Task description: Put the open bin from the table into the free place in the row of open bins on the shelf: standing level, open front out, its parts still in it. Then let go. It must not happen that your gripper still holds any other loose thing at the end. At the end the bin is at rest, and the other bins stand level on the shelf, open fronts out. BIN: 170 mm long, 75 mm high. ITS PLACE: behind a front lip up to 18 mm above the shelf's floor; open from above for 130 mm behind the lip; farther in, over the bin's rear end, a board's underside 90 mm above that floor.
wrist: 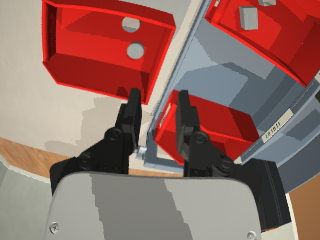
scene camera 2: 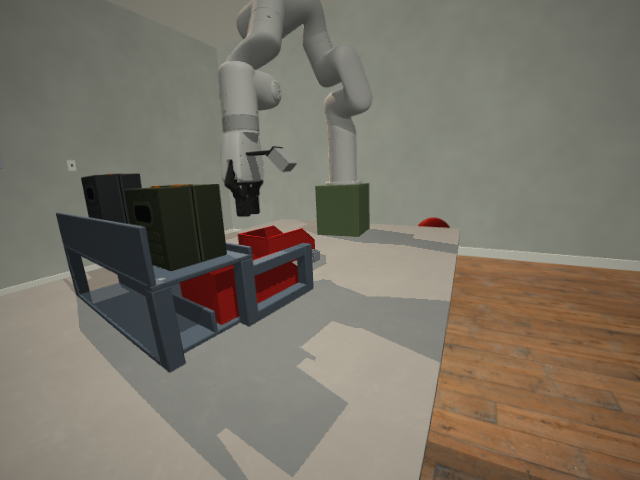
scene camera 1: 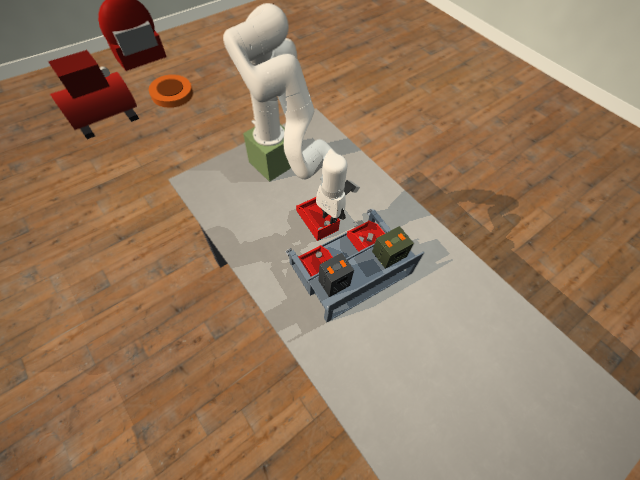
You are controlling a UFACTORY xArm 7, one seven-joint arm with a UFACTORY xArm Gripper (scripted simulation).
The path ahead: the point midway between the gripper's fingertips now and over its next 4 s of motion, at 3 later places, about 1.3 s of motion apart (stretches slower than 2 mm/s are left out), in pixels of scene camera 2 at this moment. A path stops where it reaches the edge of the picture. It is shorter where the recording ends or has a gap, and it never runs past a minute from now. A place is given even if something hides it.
My gripper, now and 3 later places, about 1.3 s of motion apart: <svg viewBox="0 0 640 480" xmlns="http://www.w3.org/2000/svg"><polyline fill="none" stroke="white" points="248,215 251,219 251,228 253,239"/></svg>
